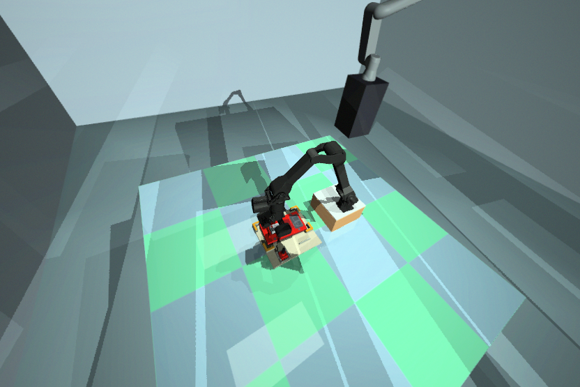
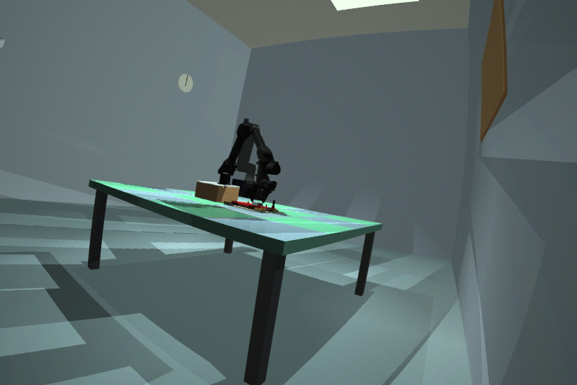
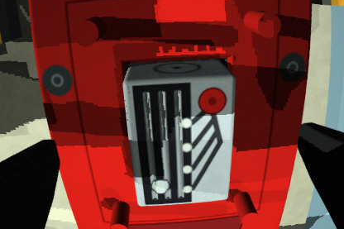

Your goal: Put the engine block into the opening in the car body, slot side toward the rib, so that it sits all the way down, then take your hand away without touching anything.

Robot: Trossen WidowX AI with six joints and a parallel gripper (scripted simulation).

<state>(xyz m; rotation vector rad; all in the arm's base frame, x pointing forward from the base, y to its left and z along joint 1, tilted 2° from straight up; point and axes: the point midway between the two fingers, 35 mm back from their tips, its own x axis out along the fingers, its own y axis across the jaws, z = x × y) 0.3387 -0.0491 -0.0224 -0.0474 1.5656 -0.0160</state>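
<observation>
The engine block is 2 cm below my gripper tip. From my gripper tip the other things lie so: beige board (4 cm behind, 2 cm to the left, 3 cm below).
</observation>
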